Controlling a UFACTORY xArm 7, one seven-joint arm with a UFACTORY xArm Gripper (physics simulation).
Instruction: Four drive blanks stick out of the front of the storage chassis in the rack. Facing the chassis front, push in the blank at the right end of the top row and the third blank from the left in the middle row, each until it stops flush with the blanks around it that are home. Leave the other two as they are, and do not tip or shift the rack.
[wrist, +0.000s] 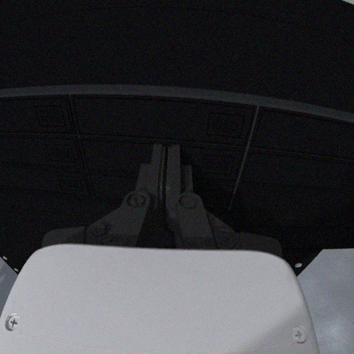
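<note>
Gripper (166, 162). Black rack (253, 100).
</note>
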